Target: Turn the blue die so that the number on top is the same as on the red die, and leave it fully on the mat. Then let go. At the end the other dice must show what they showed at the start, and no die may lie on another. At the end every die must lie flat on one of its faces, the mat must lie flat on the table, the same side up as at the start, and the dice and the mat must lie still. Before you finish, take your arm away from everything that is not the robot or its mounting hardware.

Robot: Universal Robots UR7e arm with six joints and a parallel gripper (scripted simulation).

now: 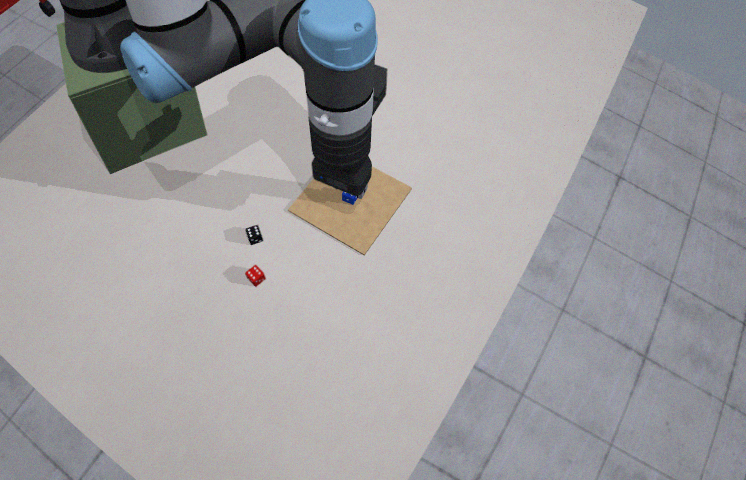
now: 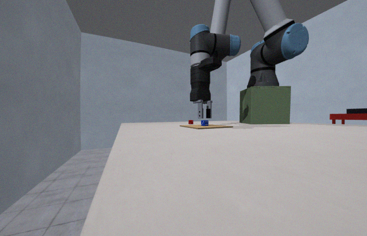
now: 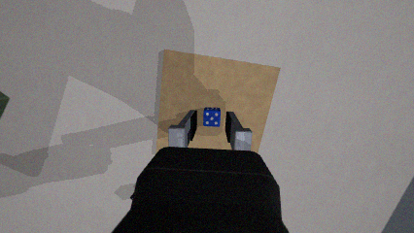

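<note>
My hand is 4 cm above the blue die. From my hand the other things lie so: black die (6 cm behind, 15 cm to the right, 4 cm below); red die (1 cm behind, 19 cm to the right, 4 cm below); tan mat (5 cm below).
</note>
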